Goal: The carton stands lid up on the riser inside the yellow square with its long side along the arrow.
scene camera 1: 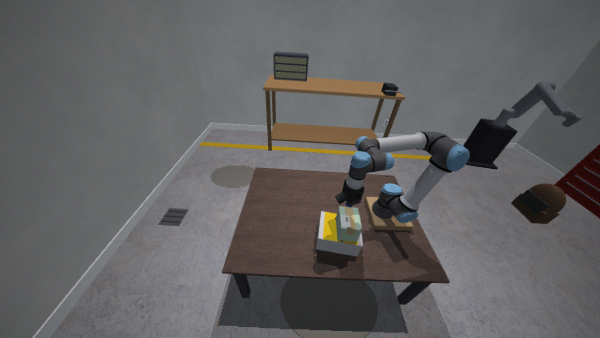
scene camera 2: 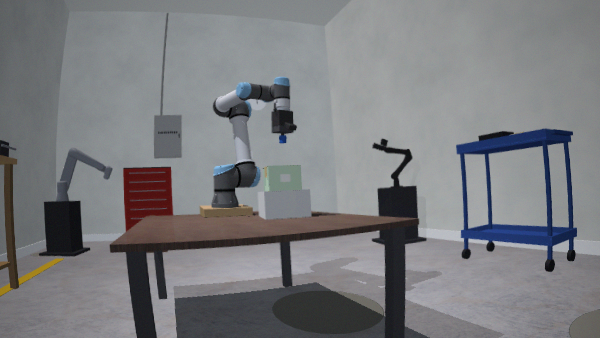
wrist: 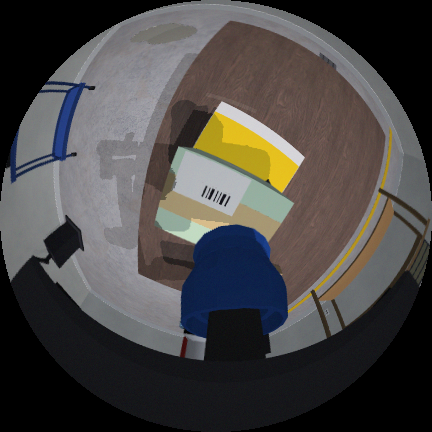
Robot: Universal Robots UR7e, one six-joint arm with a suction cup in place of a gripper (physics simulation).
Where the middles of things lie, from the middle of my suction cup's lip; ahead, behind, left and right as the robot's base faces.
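Labels:
Starting from the pale green carton (scene camera 2: 283, 177), my suction cup is 18 cm above it, 3 cm past it and 1 cm to the left of it. There's also a white riser (scene camera 2: 284, 204), and that riser is 29 cm below my suction cup and 2 cm to the right of it. Going by their middles, it's the pale green carton that's nearest to my suction cup, of the things named here.

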